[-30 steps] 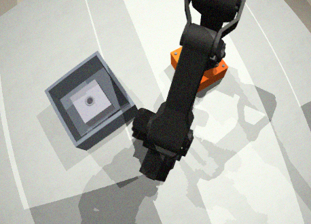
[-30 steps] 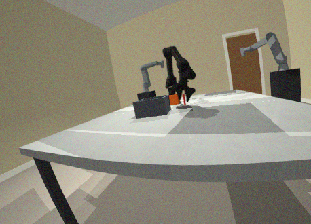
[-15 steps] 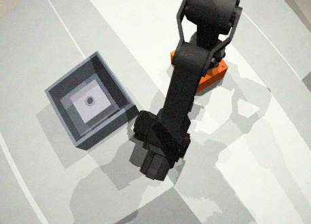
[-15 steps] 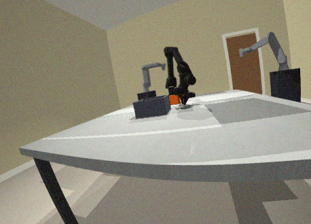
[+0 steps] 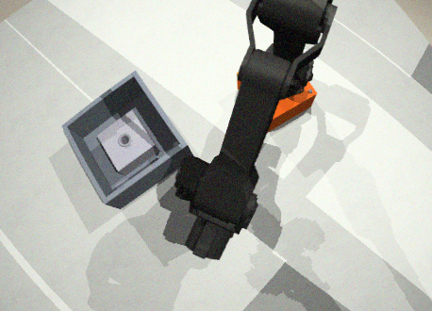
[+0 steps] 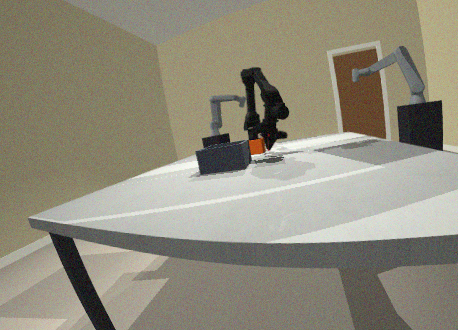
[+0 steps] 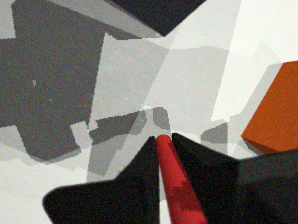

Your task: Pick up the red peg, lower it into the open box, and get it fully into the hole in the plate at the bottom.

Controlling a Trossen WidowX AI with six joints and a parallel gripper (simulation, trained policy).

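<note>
Right now my gripper tip is 170 mm short of the grey box and 140 mm to the left of it. From my gripper tip the other things lie so: red peg: 30 mm above, 10 mm to the left.
</note>
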